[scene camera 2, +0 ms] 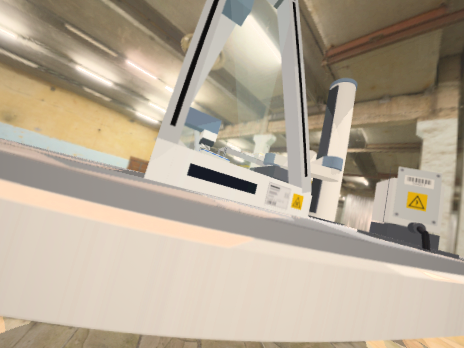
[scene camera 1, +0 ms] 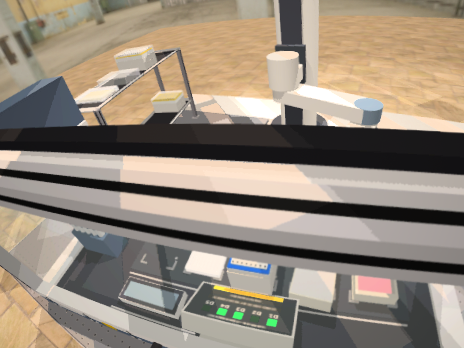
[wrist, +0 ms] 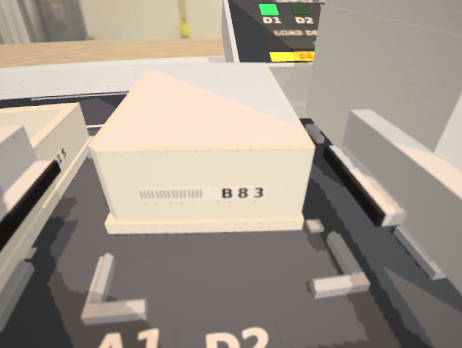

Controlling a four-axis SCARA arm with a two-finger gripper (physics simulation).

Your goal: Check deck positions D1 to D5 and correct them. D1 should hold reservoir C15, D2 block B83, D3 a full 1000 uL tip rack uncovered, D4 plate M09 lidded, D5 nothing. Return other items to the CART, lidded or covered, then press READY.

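Places are measured from the arm's base along level axes (x ahead, y left, z up), in millimetres.
Where they show: gripper, fingertip midpoint: (wrist: 193, 139).
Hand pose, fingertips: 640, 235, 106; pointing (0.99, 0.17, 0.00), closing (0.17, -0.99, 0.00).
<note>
After its pixels a point has its place, as x, y, z.
My gripper (wrist: 193, 139) @[640, 235, 106] is open and empty, its fingers apart from block B83 (wrist: 200, 175) @[627, 230, 97] (scene camera 1: 313, 289) @[732, 245, 113] on either side. The block lies flat, shifted toward the lamp panel (wrist: 252, 45) @[783, 212, 122] (scene camera 1: 250, 300), beyond the D2 corner guides (wrist: 341, 286) @[600, 179, 71] nearest the camera. Reservoir C15 (wrist: 72, 125) @[686, 320, 90] (scene camera 1: 374, 286) @[664, 362, 71], pink inside, stands beside it. On its other side is a blue-topped tip rack (scene camera 1: 250, 277). A white plate (scene camera 1: 205, 264) is beyond that, near the bare D5 corner marks (scene camera 1: 171, 263). Lamps D1, D3 and D4 are lit; D2 and D5 are dark. The gripper is hidden in the scene views.
The cart (scene camera 1: 185, 82) @[40, -529, 205] holds a tall yellow-edged box (scene camera 1: 135, 59) @[294, -515, 408], two flatter items and a lower yellow-topped box (scene camera 1: 168, 101) @[168, -545, 168]. A large pale wall (wrist: 380, 60) @[682, 151, 130] rises close on the right in the wrist view. A display (scene camera 1: 152, 296) stands beside the lamp panel.
</note>
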